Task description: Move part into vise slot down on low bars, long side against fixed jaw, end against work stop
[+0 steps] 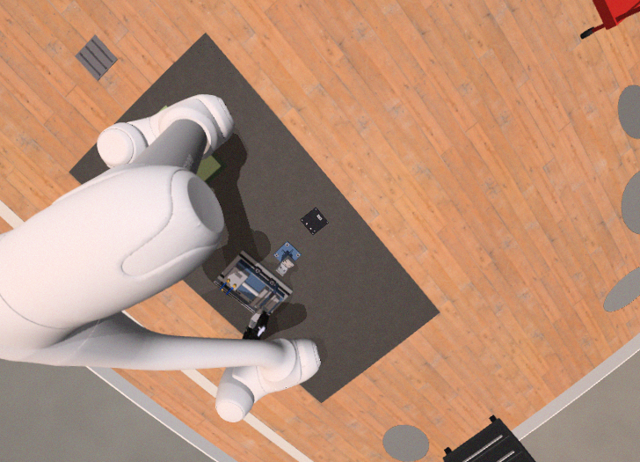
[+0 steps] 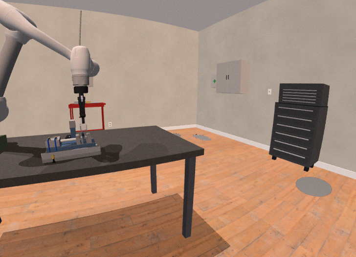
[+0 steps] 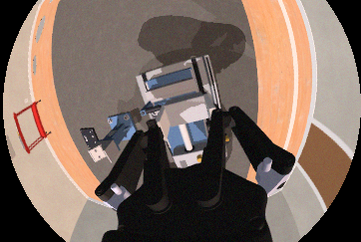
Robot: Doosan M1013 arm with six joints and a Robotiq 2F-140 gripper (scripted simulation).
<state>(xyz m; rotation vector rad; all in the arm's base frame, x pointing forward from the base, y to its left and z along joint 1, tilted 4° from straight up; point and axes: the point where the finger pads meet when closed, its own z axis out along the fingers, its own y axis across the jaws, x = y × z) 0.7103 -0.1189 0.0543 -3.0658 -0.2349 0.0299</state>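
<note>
Now: hand 30 mm above the part. The rest, counted from my hand: black infeed plate 410 mm to the left, 170 mm below, 140 mm behind.
</note>
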